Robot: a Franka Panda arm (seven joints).
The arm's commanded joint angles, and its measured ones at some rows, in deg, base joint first. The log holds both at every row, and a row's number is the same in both.
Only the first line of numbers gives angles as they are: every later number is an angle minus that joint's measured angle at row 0.
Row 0, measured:
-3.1, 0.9, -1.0, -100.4, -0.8, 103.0, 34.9
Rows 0 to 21, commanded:
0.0, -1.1, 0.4, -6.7, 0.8, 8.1, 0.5
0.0, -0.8, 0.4, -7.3, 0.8, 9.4, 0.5
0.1, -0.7, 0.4, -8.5, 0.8, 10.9, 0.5
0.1, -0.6, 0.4, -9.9, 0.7, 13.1, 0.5
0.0, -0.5, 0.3, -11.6, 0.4, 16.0, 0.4
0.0, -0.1, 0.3, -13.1, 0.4, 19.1, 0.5
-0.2, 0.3, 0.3, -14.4, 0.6, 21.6, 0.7
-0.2, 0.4, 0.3, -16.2, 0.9, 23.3, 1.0
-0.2, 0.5, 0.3, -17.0, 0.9, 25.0, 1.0
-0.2, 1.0, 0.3, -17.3, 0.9, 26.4, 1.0
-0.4, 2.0, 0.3, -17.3, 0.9, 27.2, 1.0
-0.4, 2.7, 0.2, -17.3, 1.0, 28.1, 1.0
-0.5, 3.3, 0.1, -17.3, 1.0, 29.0, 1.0
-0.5, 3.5, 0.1, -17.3, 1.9, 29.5, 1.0
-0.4, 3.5, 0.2, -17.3, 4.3, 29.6, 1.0
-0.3, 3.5, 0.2, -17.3, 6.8, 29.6, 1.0
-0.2, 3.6, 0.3, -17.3, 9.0, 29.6, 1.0
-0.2, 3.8, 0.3, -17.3, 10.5, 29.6, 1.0
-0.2, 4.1, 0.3, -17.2, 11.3, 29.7, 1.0
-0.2, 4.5, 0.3, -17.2, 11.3, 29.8, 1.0
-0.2, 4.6, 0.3, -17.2, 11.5, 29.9, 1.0
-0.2, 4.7, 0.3, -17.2, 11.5, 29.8, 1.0
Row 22, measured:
-0.2, 3.9, -0.1, -17.1, 10.2, 28.4, 0.2
